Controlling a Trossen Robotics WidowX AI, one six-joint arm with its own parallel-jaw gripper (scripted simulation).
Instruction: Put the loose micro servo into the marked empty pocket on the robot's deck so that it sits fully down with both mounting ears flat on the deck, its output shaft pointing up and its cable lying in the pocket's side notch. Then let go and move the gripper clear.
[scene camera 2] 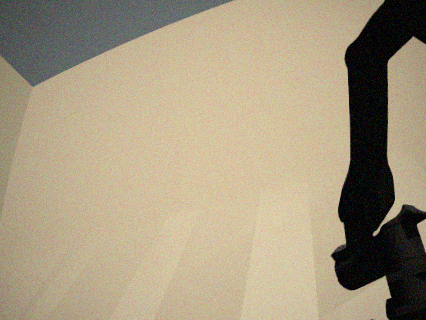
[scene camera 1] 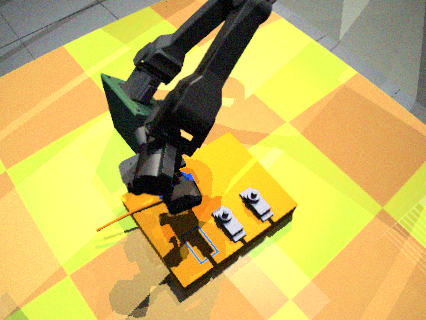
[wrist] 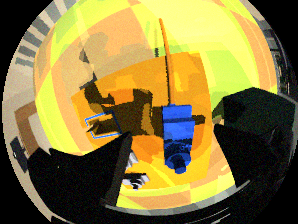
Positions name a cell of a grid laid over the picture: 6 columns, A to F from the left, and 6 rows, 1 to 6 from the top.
Scene:
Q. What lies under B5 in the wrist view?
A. The gripper.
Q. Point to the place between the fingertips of the gripper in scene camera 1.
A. At C4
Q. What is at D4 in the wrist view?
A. A blue micro servo.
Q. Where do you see an orange deck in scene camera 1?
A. D4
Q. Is the gripper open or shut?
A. Open.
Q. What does the gripper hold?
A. Nothing.

